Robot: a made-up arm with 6 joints. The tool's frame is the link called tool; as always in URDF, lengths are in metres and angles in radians. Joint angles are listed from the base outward.
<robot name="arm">
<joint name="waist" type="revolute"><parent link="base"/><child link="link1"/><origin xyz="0 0 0.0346" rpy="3.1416 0 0"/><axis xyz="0 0 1"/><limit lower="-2.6" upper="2.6"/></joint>
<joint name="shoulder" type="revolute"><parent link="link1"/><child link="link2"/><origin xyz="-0.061 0.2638 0.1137" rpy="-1.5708 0 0"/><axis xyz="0 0 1"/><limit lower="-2.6" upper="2.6"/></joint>
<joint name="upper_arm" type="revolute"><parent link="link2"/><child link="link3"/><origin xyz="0.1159 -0.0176 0.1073" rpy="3.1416 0 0"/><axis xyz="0 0 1"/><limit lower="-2.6" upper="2.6"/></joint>
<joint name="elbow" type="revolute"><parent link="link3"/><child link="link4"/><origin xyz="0.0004 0.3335 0.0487" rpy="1.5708 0 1.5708"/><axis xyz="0 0 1"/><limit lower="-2.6" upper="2.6"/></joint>
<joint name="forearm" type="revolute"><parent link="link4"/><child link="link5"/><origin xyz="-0.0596 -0.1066 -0.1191" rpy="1.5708 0 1.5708"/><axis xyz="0 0 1"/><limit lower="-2.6" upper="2.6"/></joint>
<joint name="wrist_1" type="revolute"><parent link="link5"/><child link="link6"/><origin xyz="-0.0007 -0.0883 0.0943" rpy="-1.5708 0 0"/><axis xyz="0 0 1"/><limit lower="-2.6" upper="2.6"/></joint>
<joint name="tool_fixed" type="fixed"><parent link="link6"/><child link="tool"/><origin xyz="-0.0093 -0.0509 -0.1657" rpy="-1.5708 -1.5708 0"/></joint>
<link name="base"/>
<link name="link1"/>
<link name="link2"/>
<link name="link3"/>
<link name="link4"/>
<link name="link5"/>
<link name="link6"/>
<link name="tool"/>
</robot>
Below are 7 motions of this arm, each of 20 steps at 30 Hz.
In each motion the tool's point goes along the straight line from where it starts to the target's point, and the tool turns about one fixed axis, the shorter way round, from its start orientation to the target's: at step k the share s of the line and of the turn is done. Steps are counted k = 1, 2, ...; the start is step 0. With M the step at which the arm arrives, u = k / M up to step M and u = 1 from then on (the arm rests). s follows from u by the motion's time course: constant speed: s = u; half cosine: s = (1 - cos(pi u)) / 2; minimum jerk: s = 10 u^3 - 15 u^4 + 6 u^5.
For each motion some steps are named. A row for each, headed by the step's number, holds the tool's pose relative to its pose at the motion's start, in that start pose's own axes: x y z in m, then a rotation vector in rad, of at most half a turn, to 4 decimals.
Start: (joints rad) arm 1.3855 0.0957 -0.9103 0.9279 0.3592 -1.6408
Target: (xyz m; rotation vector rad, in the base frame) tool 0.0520 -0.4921 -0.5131 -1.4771 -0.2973 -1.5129
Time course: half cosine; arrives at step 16
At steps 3, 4, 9, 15, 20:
3: 0.0188 0.0299 0.0112 -0.0141 -0.0404 -0.0015
4: 0.0327 0.0519 0.0195 -0.0245 -0.0701 -0.0026
9: 0.1335 0.2120 0.0796 -0.1000 -0.2862 -0.0106
15: 0.2213 0.3513 0.1320 -0.1657 -0.4743 -0.0175
20: 0.2235 0.3547 0.1332 -0.1673 -0.4789 -0.0177

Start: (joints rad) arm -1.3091 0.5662 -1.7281 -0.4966 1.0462 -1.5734
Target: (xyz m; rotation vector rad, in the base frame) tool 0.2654 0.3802 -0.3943 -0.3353 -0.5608 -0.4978
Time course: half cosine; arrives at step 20
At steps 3, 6, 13, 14, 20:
3: -0.0029 -0.0191 -0.0134 -0.0334 -0.0217 0.0319
6: -0.0110 -0.0722 -0.0508 -0.1262 -0.0821 0.1208
13: -0.0386 -0.2547 -0.1791 -0.4452 -0.2896 0.4261
14: -0.0422 -0.2782 -0.1956 -0.4862 -0.3162 0.4653
20: -0.0531 -0.3504 -0.2464 -0.6124 -0.3983 0.5861

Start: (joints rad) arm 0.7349 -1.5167 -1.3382 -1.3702 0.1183 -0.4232
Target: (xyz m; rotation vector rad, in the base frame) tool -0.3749 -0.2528 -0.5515 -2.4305 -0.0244 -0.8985
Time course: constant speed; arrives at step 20
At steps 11, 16, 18, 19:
11: 0.2126 0.0859 0.0136 -0.2647 -0.0420 -0.4865
16: 0.3093 0.1249 0.0198 -0.3850 -0.0610 -0.7076
18: 0.3479 0.1405 0.0223 -0.4332 -0.0687 -0.7961
19: 0.3673 0.1483 0.0236 -0.4572 -0.0725 -0.8403

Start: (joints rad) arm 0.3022 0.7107 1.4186 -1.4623 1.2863 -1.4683
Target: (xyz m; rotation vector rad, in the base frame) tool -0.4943 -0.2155 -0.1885 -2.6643 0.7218 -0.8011
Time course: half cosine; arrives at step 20
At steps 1, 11, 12, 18, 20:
1: 0.0003 0.0001 0.0000 0.0008 -0.0003 0.0013
11: 0.0239 0.0053 0.0002 0.0791 -0.0308 0.1200
12: 0.0271 0.0060 0.0003 0.0895 -0.0349 0.1358
18: 0.0404 0.0089 0.0004 0.1334 -0.0520 0.2024
20: 0.0414 0.0091 0.0004 0.1367 -0.0533 0.2075

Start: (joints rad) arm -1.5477 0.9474 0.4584 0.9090 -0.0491 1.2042
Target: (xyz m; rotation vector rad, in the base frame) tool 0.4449 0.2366 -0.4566 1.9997 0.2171 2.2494
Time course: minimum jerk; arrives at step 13
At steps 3, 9, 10, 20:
3: 0.0295 -0.0013 0.0135 -0.0463 0.0275 0.0680
9: 0.2893 -0.0126 0.1328 -0.4545 0.2699 0.6665
10: 0.3205 -0.0140 0.1471 -0.5035 0.2991 0.7383
20: 0.3500 -0.0153 0.1607 -0.5499 0.3266 0.8063

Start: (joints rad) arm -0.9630 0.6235 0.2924 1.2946 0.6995 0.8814
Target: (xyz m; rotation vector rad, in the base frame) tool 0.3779 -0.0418 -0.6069 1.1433 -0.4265 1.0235
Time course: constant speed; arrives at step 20
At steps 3, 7, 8, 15, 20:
3: 0.0593 -0.0085 0.0137 -0.1649 -0.0115 0.1870
7: 0.1384 -0.0199 0.0320 -0.3848 -0.0268 0.4363
8: 0.1581 -0.0228 0.0366 -0.4398 -0.0306 0.4986
15: 0.2965 -0.0427 0.0686 -0.8246 -0.0573 0.9350
20: 0.3953 -0.0569 0.0915 -1.0994 -0.0765 1.2466

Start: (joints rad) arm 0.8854 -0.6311 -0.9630 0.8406 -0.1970 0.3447
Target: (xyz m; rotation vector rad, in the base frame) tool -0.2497 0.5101 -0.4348 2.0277 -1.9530 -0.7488
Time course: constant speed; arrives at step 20
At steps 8, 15, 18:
8: -0.0528 0.2476 -0.1211 0.4850 -0.4320 -0.1531
15: -0.0989 0.4643 -0.2271 0.9093 -0.8101 -0.2870
18: -0.1187 0.5572 -0.2725 1.0912 -0.9721 -0.3444

